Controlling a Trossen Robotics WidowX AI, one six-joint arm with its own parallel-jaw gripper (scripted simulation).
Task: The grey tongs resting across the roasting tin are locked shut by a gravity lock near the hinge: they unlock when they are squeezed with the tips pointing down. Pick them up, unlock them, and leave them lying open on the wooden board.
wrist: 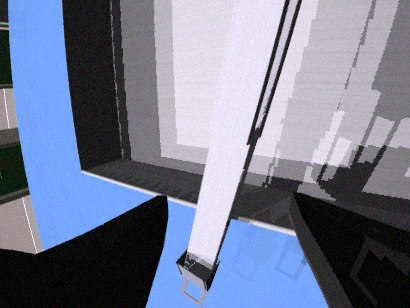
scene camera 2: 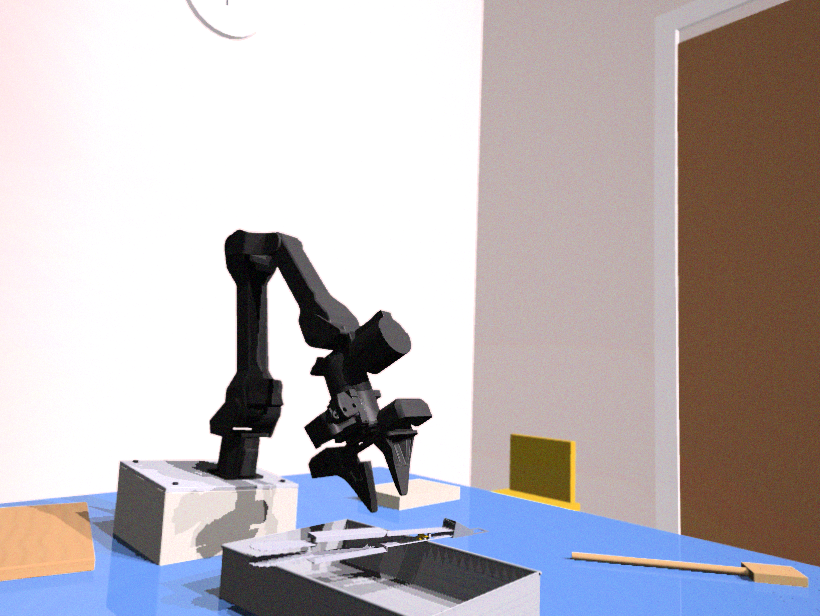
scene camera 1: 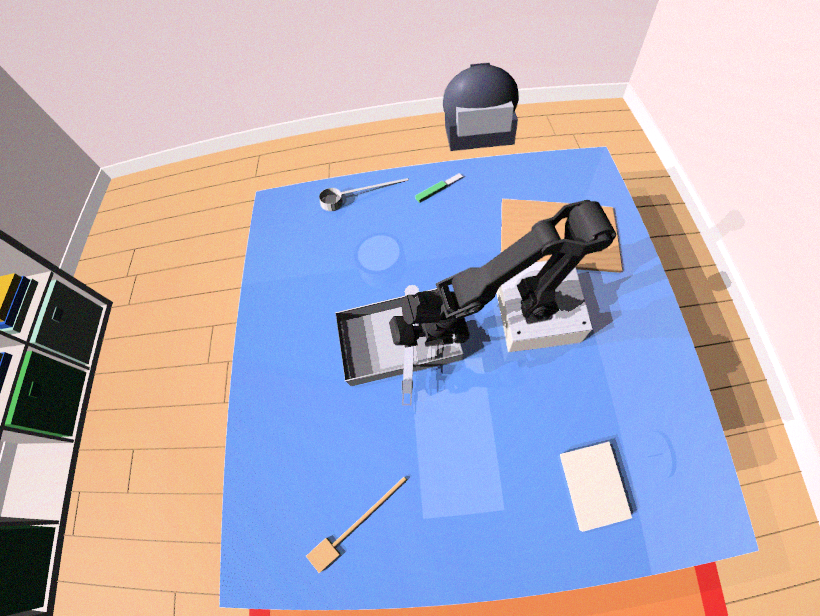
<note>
In view: the gripper [scene camera 2: 389,504], a white block [scene camera 1: 598,497], a roasting tin [scene camera 1: 368,353] and a wooden board [scene camera 1: 518,216].
The white block also shows in scene camera 2 [scene camera 2: 421,492]. The gripper is seen too in the wrist view [wrist: 229,204] and in scene camera 1 [scene camera 1: 415,345]. The roasting tin is seen too in the wrist view [wrist: 330,133]. The wrist view does not show the white block: it is out of frame.
</note>
